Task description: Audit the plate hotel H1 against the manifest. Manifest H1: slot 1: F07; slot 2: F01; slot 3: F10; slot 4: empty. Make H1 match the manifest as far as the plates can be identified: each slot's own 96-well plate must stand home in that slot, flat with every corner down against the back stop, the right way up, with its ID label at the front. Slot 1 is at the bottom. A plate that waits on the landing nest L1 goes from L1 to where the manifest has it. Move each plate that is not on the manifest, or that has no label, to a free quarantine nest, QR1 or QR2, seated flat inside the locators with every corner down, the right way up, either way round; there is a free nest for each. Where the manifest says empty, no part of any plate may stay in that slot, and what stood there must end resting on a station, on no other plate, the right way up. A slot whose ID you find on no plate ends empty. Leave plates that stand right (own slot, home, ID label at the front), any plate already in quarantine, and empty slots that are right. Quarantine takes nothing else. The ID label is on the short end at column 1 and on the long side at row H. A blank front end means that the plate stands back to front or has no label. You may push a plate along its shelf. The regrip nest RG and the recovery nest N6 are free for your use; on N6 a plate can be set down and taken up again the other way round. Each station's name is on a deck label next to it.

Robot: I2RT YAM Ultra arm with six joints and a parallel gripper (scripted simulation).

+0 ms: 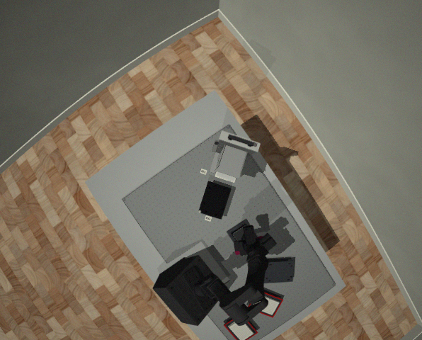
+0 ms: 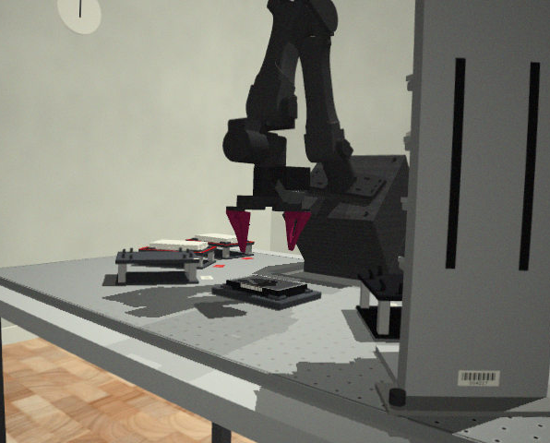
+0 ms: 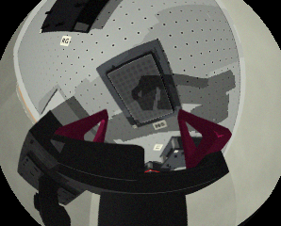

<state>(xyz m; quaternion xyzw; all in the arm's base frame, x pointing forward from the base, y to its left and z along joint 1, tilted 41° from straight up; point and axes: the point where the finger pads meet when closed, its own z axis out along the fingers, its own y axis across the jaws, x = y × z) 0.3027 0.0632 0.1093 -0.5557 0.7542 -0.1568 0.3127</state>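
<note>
Right now the dark 96-well plate is 7 cm below my hand. Round my hand: N6 deck label (2 cm ahead, 10 cm to the right, 9 cm below); then H1 deck label (5 cm behind, 41 cm to the left, 9 cm below); then grey hotel back wall (11 cm ahead, 44 cm to the left, 11 cm above).
</note>
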